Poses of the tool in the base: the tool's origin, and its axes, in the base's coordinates. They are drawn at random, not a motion.
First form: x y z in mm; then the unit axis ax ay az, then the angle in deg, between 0 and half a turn.
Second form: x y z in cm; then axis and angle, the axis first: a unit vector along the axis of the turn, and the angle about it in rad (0 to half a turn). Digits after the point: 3 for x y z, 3 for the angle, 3 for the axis.
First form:
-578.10, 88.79, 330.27, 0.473, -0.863, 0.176, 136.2
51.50, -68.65, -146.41, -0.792, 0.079, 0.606, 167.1
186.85, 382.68, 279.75, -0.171, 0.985, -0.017, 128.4
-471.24, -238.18, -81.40, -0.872, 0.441, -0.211, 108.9
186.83, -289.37, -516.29, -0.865, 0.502, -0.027, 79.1
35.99, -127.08, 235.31, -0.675, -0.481, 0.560, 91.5
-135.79, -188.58, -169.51, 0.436, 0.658, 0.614, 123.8
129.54, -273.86, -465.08, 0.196, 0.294, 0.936, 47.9
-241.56, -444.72, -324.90, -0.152, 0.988, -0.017, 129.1
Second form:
-57.810, 8.879, 33.027, 0.473, -0.863, 0.176, 2.377
5.150, -6.865, -14.641, -0.792, 0.079, 0.606, 2.916
18.685, 38.268, 27.975, -0.171, 0.985, -0.017, 2.241
-47.124, -23.818, -8.140, -0.872, 0.441, -0.211, 1.901
18.683, -28.937, -51.629, -0.865, 0.502, -0.027, 1.381
3.599, -12.708, 23.531, -0.675, -0.481, 0.560, 1.597
-13.579, -18.858, -16.951, 0.436, 0.658, 0.614, 2.161
12.954, -27.386, -46.508, 0.196, 0.294, 0.936, 0.836
-24.156, -44.472, -32.490, -0.152, 0.988, -0.017, 2.253

